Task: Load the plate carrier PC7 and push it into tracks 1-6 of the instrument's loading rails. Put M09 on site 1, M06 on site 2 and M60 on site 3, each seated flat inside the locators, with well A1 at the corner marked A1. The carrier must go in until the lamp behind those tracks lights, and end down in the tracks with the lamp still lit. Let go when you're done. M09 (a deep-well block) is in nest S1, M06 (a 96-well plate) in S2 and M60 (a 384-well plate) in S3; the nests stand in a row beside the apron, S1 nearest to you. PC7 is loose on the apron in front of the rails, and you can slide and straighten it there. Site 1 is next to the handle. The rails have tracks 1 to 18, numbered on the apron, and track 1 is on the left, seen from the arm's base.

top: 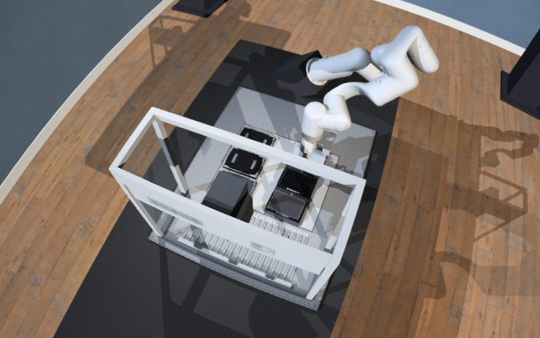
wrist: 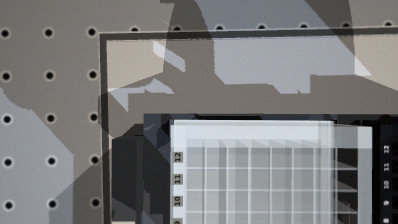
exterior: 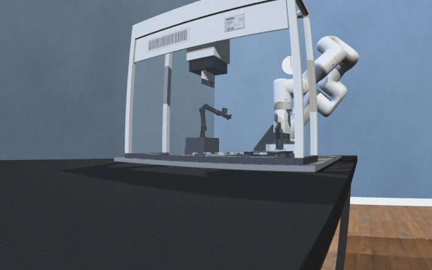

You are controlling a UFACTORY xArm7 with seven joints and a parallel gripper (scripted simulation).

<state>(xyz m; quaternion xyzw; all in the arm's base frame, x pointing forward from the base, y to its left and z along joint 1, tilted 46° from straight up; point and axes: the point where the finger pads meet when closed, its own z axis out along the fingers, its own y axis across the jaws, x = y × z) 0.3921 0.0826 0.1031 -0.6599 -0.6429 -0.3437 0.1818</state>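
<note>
The white deep-well block M09 lies 1 cm below my hand. Also, from my hand: corner post: 47 cm ahead, 23 cm to the left, 21 cm above; then dark plate carrier PC7: 10 cm ahead, 1 cm to the left, 3 cm below.
</note>
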